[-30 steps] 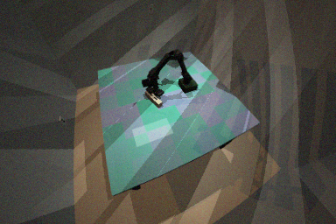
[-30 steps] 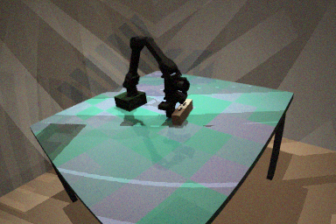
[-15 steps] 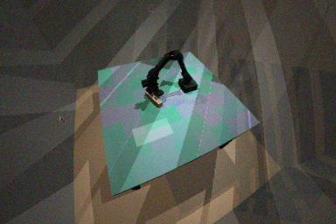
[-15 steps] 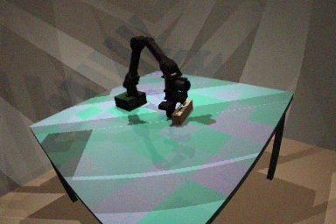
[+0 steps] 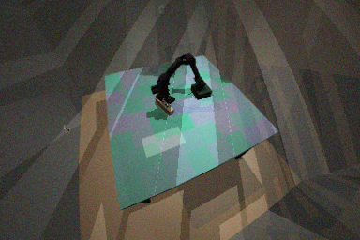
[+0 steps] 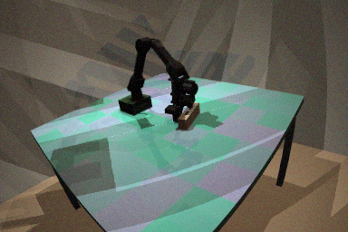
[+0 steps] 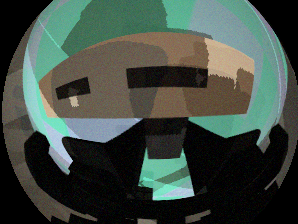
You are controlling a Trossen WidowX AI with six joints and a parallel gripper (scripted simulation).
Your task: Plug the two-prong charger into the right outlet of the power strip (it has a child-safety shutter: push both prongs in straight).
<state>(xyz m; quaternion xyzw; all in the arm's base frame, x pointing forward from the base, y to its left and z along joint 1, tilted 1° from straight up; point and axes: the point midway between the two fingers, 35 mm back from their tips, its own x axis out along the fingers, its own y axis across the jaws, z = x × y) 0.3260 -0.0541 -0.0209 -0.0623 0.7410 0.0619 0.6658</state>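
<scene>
My gripper tip is 2 cm short of the dark two-prong charger and 1 cm below it.
</scene>
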